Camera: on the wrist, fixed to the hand. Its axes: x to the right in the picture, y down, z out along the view.
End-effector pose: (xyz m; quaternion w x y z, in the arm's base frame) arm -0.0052 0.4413 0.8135 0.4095 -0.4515 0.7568 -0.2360
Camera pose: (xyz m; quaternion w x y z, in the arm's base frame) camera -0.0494 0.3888 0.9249 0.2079 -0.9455 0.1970 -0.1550
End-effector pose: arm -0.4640 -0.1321 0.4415 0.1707 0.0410 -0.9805 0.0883
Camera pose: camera -0.4335 -0.1972 0.5509 0.0405 -0.6394 0.7167 0.2754
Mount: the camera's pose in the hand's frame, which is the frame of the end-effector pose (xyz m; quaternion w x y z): 0.0121 -0.0846 -0.0991 0.6977 -0.2225 -0.2298 -0.6410
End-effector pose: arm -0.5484 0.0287 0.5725 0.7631 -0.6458 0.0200 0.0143
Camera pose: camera -0.5335 -0.0831 0.6389 0.4025 -0.6299 -0.5786 -0.3263
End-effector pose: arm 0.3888 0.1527 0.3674 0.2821 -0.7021 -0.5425 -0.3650
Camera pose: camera 0.2882 0.1023 0.4342 0.3180 0.2888 0.8121 0.3948
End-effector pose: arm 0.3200 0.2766 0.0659 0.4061 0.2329 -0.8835 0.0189
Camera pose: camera 0.4195 0.2185 0.1279 0.1442 0.6428 -0.5646 -0.4972
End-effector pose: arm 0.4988 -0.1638 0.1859 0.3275 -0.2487 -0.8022 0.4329
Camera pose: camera 0.5544 -0.1453 0.3029 0.2663 0.3673 -0.8907 -0.0292
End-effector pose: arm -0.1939 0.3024 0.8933 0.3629 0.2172 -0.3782 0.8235
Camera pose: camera -0.1455 0.4231 0.8789 0.7425 0.5025 -0.3913 0.2079
